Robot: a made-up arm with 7 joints. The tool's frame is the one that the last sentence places.
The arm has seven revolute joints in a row. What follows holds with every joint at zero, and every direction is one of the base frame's.
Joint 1 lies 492.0 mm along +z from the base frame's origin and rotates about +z.
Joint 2 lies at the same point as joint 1 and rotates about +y.
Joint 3 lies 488.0 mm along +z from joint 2 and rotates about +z.
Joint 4 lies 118.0 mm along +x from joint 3 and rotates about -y.
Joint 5 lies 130.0 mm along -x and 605.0 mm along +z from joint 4 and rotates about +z.
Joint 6 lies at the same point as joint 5 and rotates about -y.
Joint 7 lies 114.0 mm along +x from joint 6 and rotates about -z.
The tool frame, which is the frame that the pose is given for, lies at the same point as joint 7; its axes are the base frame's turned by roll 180.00, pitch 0.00 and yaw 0.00 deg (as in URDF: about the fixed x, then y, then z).
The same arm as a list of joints. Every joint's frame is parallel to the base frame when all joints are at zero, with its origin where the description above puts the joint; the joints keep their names.
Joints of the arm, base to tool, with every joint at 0 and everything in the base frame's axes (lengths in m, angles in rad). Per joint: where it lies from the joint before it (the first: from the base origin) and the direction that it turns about. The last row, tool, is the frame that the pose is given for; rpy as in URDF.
joint 1: axis +z origin 0.0000 0.0000 0.4920
joint 2: axis +y origin 0.0000 0.0000 0.0000
joint 3: axis +z origin 0.0000 0.0000 0.4880
joint 4: axis -y origin 0.1180 0.0000 0.0000
joint 5: axis +z origin -0.1300 0.0000 0.6050
joint 6: axis -y origin 0.0000 0.0000 0.0000
joint 7: axis -z origin 0.1140 0.0000 0.0000
tool: origin 0.0000 0.0000 0.0000 rpy 3.1416 0.0000 0.0000

